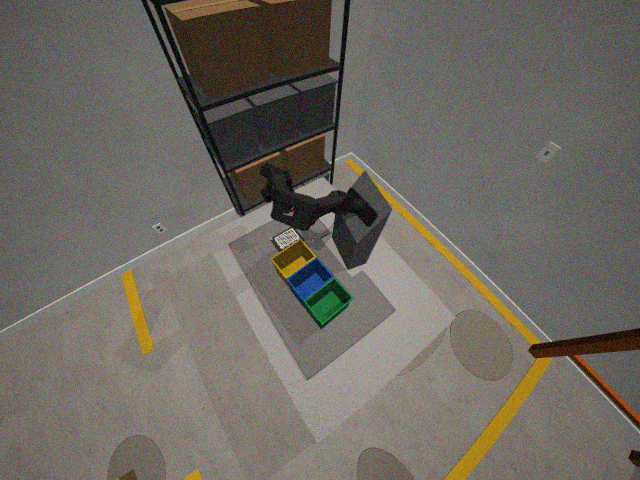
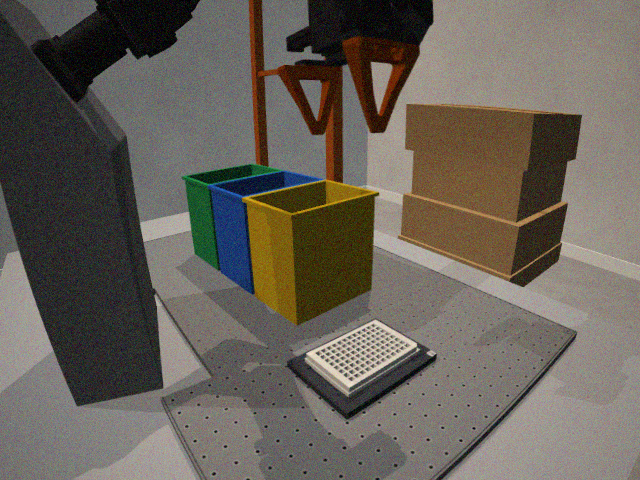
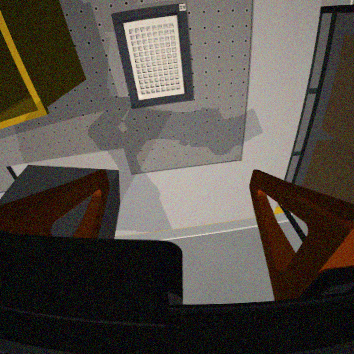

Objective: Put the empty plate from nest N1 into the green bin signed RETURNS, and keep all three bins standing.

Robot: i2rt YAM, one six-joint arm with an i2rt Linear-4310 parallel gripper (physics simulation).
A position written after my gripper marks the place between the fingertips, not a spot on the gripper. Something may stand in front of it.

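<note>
My gripper (image 2: 344, 133), yellow bin (image 2: 311, 245), green bin (image 2: 200, 205). Also yellow bin (image 1: 288, 261), green bin (image 1: 325, 304). Gripper (image 3: 178, 177) too. Green bin out of frame in image 3.
</note>
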